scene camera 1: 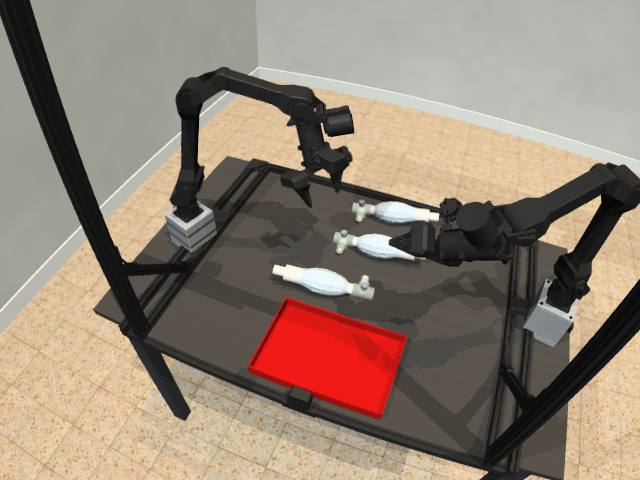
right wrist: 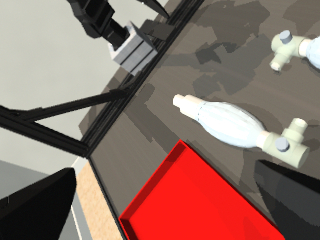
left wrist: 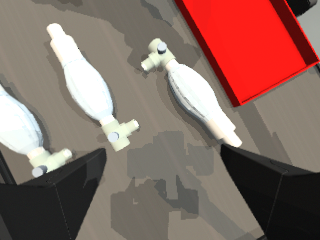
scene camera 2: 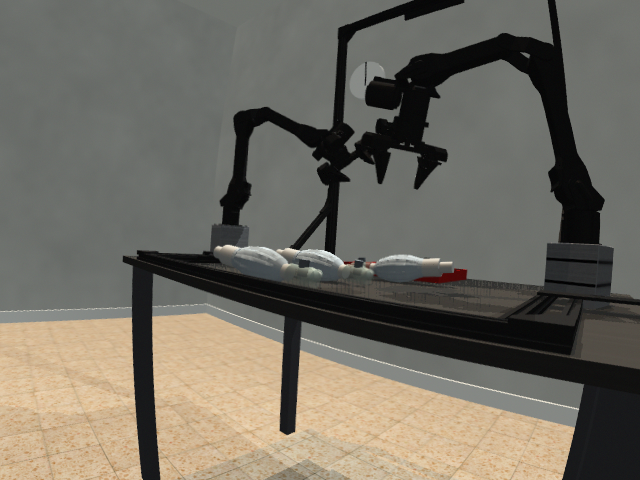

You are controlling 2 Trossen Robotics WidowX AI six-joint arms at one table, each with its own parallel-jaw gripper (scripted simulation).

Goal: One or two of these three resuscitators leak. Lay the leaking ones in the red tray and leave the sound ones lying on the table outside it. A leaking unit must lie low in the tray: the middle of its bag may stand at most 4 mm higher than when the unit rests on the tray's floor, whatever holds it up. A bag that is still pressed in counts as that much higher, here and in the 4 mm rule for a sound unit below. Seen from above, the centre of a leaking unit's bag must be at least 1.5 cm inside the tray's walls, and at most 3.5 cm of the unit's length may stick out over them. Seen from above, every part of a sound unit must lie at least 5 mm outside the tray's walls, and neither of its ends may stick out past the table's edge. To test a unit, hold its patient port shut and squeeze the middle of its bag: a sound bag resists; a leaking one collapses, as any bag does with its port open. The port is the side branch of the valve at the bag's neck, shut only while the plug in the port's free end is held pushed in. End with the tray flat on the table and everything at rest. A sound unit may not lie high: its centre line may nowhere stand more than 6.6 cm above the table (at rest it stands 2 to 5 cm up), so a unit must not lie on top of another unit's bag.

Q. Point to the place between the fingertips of my right gripper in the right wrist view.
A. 165, 172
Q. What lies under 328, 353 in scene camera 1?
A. A red tray.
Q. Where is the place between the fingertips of my left gripper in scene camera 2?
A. At 398, 186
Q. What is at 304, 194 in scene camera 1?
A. My left gripper.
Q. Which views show my right gripper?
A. Scene camera 1, the right wrist view and scene camera 2 only.
